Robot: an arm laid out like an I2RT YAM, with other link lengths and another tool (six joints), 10 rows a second.
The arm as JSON. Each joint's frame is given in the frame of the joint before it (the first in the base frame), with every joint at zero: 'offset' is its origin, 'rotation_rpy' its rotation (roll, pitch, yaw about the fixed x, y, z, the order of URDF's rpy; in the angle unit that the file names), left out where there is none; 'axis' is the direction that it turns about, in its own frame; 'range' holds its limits. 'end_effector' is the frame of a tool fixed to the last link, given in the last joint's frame.
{
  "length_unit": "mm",
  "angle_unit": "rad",
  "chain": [
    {
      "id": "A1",
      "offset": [
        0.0,
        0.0,
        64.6
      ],
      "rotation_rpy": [
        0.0,
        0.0,
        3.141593
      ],
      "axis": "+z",
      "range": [
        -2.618,
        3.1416
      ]
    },
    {
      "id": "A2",
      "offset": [
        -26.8,
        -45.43,
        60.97
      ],
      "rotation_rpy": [
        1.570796,
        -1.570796,
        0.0
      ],
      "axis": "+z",
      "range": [
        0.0,
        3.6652
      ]
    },
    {
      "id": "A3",
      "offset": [
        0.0,
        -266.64,
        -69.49
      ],
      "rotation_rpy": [
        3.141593,
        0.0,
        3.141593
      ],
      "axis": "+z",
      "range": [
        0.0,
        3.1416
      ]
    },
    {
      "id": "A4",
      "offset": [
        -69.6,
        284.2,
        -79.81
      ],
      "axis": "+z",
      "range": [
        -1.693,
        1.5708
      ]
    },
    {
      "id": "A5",
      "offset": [
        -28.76,
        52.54,
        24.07
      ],
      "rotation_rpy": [
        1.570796,
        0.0,
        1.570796
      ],
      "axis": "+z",
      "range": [
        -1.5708,
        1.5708
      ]
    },
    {
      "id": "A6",
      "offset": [
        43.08,
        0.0,
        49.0
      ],
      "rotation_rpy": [
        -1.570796,
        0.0,
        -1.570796
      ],
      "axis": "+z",
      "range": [
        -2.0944,
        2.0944
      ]
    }
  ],
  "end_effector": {
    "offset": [
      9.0,
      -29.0,
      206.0
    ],
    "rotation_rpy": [
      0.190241,
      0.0,
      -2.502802
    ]
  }
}
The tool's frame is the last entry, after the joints.
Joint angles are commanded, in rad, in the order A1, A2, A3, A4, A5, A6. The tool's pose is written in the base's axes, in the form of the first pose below.
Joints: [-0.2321, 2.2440, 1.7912, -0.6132, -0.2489, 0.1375]
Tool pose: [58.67, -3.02, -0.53], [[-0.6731, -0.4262, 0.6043], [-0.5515, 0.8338, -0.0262], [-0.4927, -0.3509, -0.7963]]
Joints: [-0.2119, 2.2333, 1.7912, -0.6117, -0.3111, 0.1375]
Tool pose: [58.96, -0.39, 0.52], [[-0.6328, -0.4603, 0.6227], [-0.5587, 0.8282, 0.0445], [-0.5362, -0.3197, -0.7812]]
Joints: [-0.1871, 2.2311, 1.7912, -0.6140, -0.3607, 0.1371]
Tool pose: [58.90, 2.25, 1.02], [[-0.6001, -0.4986, 0.6255], [-0.5661, 0.8172, 0.1082], [-0.5651, -0.2892, -0.7727]]
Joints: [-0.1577, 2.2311, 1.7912, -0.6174, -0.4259, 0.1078]
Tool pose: [58.58, 5.42, 1.55], [[-0.5421, -0.5625, 0.6243], [-0.5906, 0.7835, 0.1931], [-0.5977, -0.2641, -0.7569]]
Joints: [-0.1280, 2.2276, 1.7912, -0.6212, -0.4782, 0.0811]
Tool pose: [58.15, 8.28, 2.20], [[-0.4864, -0.6168, 0.6189], [-0.6104, 0.7466, 0.2644], [-0.6251, -0.2492, -0.7397]]
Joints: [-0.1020, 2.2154, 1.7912, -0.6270, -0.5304, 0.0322]
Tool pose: [57.65, 10.81, 3.31], [[-0.4100, -0.6727, 0.6159], [-0.6372, 0.6944, 0.3344], [-0.6526, -0.2554, -0.7133]]
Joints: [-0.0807, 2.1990, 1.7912, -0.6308, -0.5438, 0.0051]
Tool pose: [57.38, 12.25, 4.27], [[-0.3615, -0.6984, 0.6177], [-0.6574, 0.6607, 0.3623], [-0.6612, -0.2751, -0.6980]]
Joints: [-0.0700, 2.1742, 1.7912, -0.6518, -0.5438, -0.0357]
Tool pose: [56.90, 12.79, 5.33], [[-0.3187, -0.7178, 0.6190], [-0.6842, 0.6262, 0.3739], [-0.6560, -0.3044, -0.6906]]
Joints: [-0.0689, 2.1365, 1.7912, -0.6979, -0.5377, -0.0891]
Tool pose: [56.01, 12.65, 6.74], [[-0.2814, -0.7351, 0.6168], [-0.7147, 0.5895, 0.3765], [-0.6403, -0.3349, -0.6912]]
